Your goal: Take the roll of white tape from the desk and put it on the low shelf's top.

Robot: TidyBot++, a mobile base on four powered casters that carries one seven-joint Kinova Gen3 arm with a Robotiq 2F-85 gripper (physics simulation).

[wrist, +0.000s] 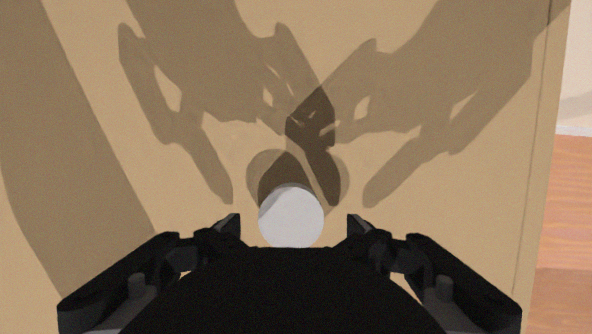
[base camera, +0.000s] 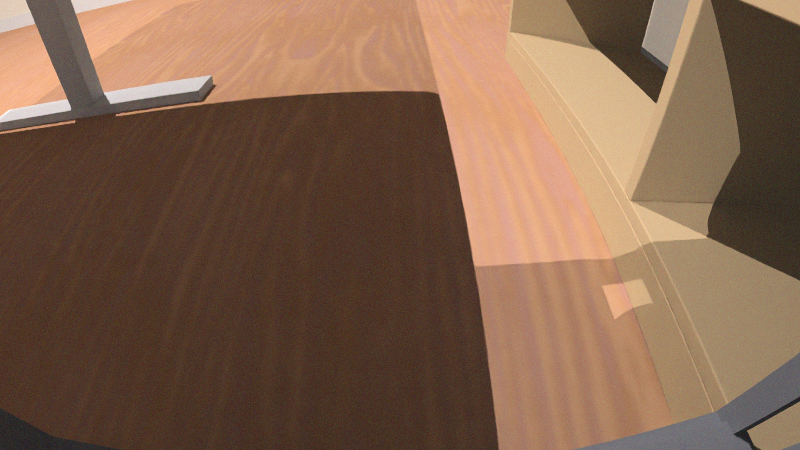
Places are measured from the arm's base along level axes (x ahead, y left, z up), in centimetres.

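Pixels of known places: gripper, fingertip midpoint: (wrist: 293, 225).
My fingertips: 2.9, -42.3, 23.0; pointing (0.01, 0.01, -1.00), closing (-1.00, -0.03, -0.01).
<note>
Ahead of a thing's pixels: the offset from my fingertips to its middle, as dx, dy, dz. "pt": to the spot under its first point. Level surfaces: height alone.
The roll of white tape @(+0.2, -0.7, -0.5) (wrist: 291, 218) shows as a white disc in the wrist view, on the tan top of the low shelf @(dz -1.7) (wrist: 450, 200). My gripper (wrist: 293, 225) is open, with one fingertip on each side of the roll and a gap between each fingertip and the roll. The roll's lower edge is hidden behind the black gripper body. In the base camera view the low shelf @(pt +37.9, +12.9, -43.4) (base camera: 671, 117) stands along the right side, with its open compartments facing the floor area. The roll and the gripper do not show in the base camera view. The desk's top does not show.
Shadows of the gripper and the roll fall on the shelf top. The shelf top's edge runs down the right of the wrist view, with wood floor @(dz -62.7) (wrist: 570, 210) beyond. A grey metal leg with a foot (base camera: 156, 92) stands at the upper left of the base camera view.
</note>
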